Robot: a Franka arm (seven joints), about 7 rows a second.
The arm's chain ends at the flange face. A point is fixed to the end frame.
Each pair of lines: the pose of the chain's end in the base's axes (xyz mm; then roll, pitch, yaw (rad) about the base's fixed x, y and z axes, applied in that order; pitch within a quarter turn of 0, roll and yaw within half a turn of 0), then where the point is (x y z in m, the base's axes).
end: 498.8, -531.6, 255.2, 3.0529, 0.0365, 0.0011
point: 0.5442 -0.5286 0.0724
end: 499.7, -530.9, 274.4, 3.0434, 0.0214, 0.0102
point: 0.5478 -0.5291 0.0923
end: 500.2, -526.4, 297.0, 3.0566, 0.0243, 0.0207
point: 0.5477 -0.5218 0.1148
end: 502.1, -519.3, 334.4, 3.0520, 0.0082, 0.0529
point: 0.5524 -0.5138 0.1530
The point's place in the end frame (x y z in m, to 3 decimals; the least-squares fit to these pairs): 0.052 -0.019 0.180
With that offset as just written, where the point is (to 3 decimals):
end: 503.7, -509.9, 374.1, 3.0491, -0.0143, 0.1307
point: 0.558 -0.501 0.194
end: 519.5, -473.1, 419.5, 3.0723, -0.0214, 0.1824
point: 0.573 -0.457 0.240
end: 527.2, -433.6, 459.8, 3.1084, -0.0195, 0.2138
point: 0.579 -0.409 0.280
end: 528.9, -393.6, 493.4, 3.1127, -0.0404, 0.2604
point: 0.583 -0.365 0.315
